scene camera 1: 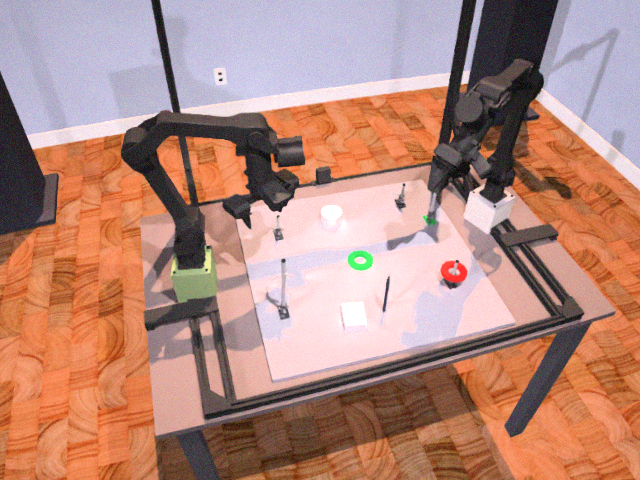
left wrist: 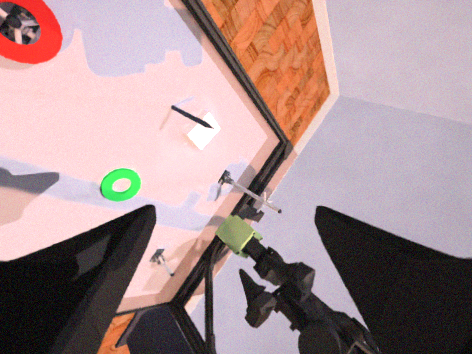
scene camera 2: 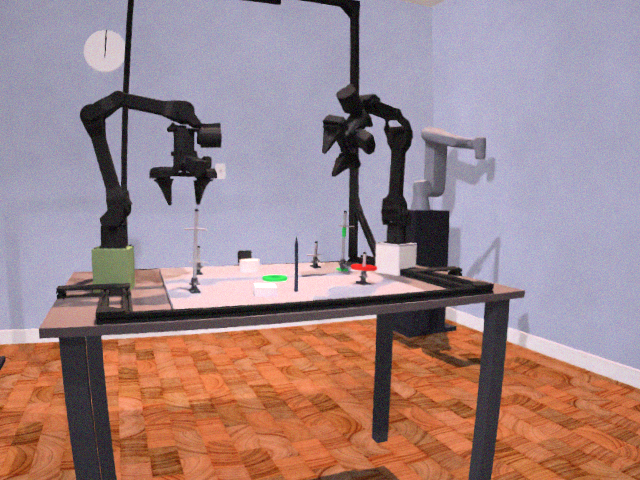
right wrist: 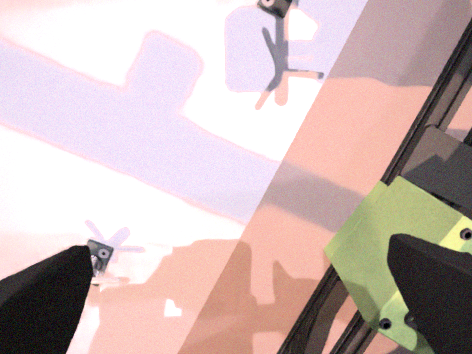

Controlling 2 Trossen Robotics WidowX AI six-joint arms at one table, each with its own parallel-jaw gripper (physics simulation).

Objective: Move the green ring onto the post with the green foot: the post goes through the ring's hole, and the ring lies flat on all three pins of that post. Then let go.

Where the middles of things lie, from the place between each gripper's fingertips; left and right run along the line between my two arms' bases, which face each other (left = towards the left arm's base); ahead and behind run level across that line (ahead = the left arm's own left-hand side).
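From my left hand, the green ring (left wrist: pixel 106 185) is 32 cm below, 13 cm behind and 10 cm to the right of it. The white block (left wrist: pixel 199 135) is also 32 cm below my left hand, but 5 cm ahead of it and 20 cm to the right of it.
As for my right hand, the white block's 21 cm below it, 20 cm ahead of it and 17 cm to the left of it. The green ring is 21 cm below my right hand too, 26 cm to the left of it and 2 cm ahead of it.
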